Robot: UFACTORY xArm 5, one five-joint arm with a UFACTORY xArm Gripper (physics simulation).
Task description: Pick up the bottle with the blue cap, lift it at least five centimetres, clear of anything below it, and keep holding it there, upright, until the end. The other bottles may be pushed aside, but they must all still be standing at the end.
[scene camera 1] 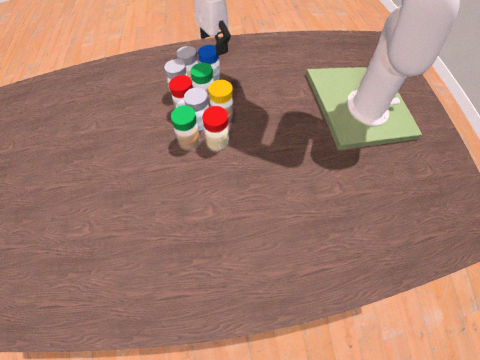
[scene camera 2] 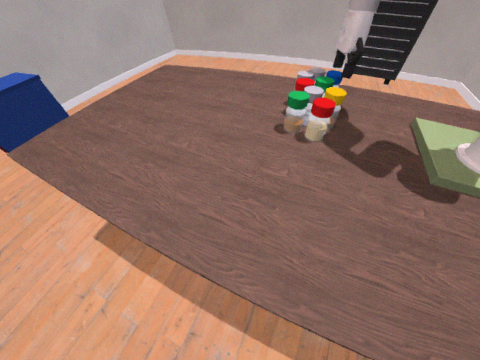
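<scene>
The blue-capped bottle stands upright at the back right of a tight group of bottles. A grey-capped bottle is close on its left, and a green-capped one is in front of it. My gripper is open and empty, seen nearly edge-on. It is just behind and above the blue cap in scene camera 1; one fingertip appears beside the cap's right edge. How high the fingertips are, and their exact distance from the bottle, I cannot tell.
A yellow-capped bottle, a front red-capped one and a front green-capped one stand upright with several others. The arm's base is on a green board at the right. The table's back edge is behind the bottles.
</scene>
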